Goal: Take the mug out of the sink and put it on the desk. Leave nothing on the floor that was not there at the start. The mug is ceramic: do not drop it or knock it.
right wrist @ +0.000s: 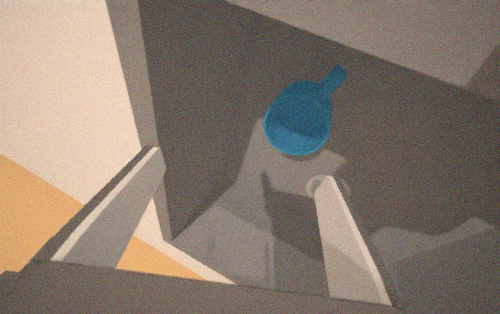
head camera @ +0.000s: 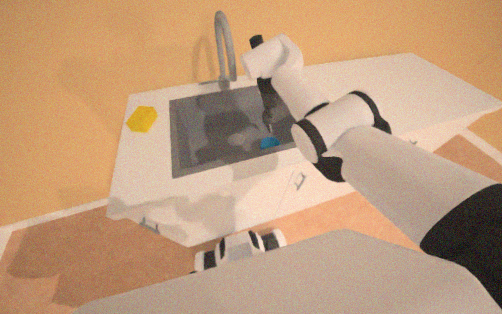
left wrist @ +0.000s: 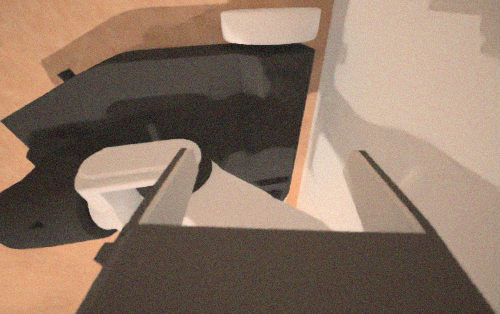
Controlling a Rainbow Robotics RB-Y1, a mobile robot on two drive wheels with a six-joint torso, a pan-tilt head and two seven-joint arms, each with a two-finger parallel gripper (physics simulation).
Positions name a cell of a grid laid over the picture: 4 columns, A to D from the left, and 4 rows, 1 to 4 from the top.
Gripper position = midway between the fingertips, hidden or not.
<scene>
In view: the left gripper (left wrist: C3), the right gripper (right wrist: B3), a blue mug (right wrist: C2) and a sink counter (head camera: B3).
The sink counter is seen too in the left wrist view (left wrist: D2). The left wrist view misses the blue mug: it is out of frame.
</scene>
